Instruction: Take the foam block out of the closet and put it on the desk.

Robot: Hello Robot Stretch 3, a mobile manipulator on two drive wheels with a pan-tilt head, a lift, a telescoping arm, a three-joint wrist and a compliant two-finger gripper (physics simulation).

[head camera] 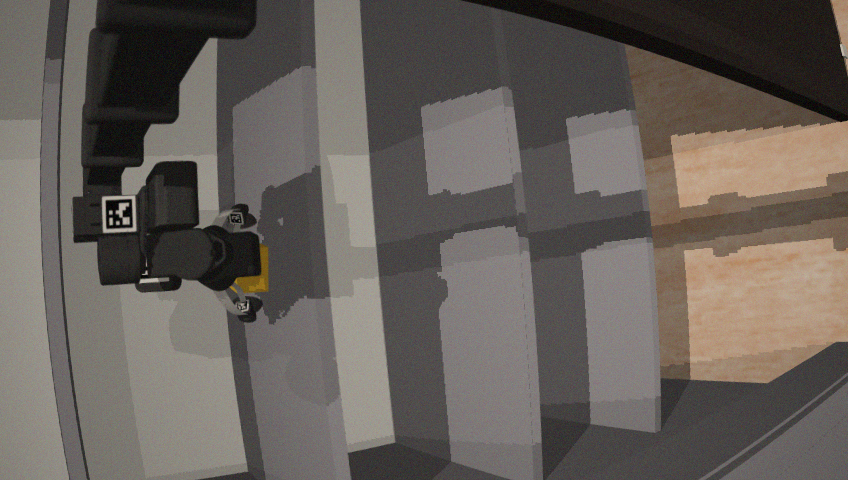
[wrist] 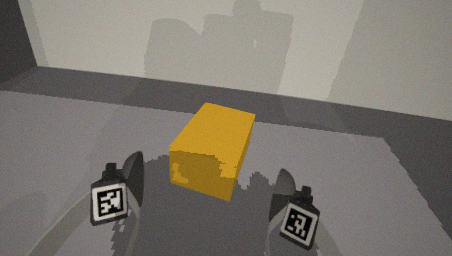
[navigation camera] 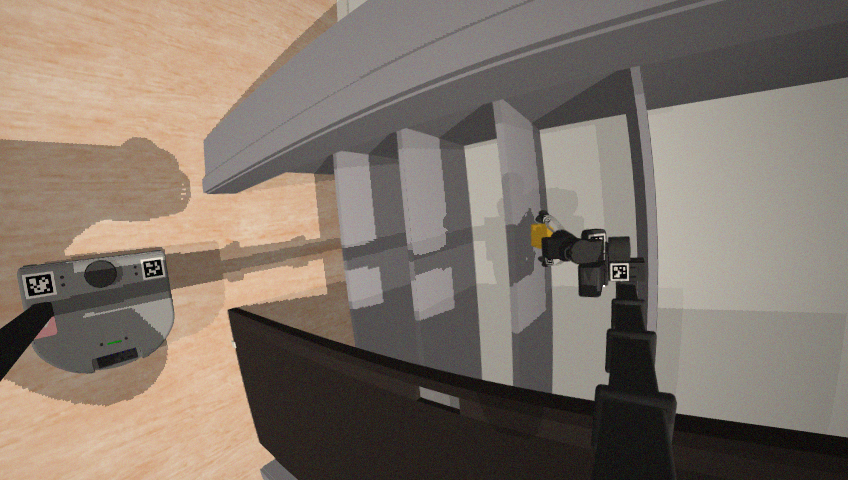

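Seen in the pictures: robot's base, origin of the base link: (navigation camera: 101,272).
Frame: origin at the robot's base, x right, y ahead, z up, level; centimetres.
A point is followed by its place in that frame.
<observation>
The yellow foam block (head camera: 255,284) @[x 84.6, y 0.9, z 103.5 cm] (navigation camera: 538,236) @[x 84.0, y -1.5, z 103.7 cm] (wrist: 212,130) rests on a grey closet shelf (head camera: 303,368) @[x 74.7, y 11.4, z 101.6 cm] (navigation camera: 526,309) @[x 76.1, y -20.1, z 101.6 cm] (wrist: 60,135). My gripper (head camera: 248,261) @[x 82.7, y -1.9, z 105.1 cm] (navigation camera: 544,237) @[x 82.7, y -1.9, z 105.1 cm] (wrist: 210,178) @[x 82.7, y -1.9, z 105.1 cm] is open. In the wrist view its fingertips stand on either side of the block's near end, with a gap on each side, and most of the block reaches beyond them towards the back wall. In the head view the wrist and gripper body hide part of the block. I cannot make out the desk for certain in these views.
More grey shelves (head camera: 493,356) @[x 76.4, y 14.3, z 71.1 cm] (navigation camera: 425,196) @[x 78.0, y 13.1, z 71.1 cm] lie below. A grey side panel (navigation camera: 357,77) @[x 35.8, y 31.4, z 88.6 cm] bounds the closet. A dark brown panel (head camera: 714,53) @[x 37.9, y -21.8, z 63.6 cm] (navigation camera: 357,410) @[x 37.9, y -35.0, z 75.3 cm] stands beside my arm (navigation camera: 633,380) @[x 26.5, y -8.7, z 125.9 cm]. My base (navigation camera: 107,309) @[x 0.0, y -9.6, z 16.0 cm] stands on the wooden floor (navigation camera: 89,71) @[x 0.3, y 64.4, z 0.0 cm].
</observation>
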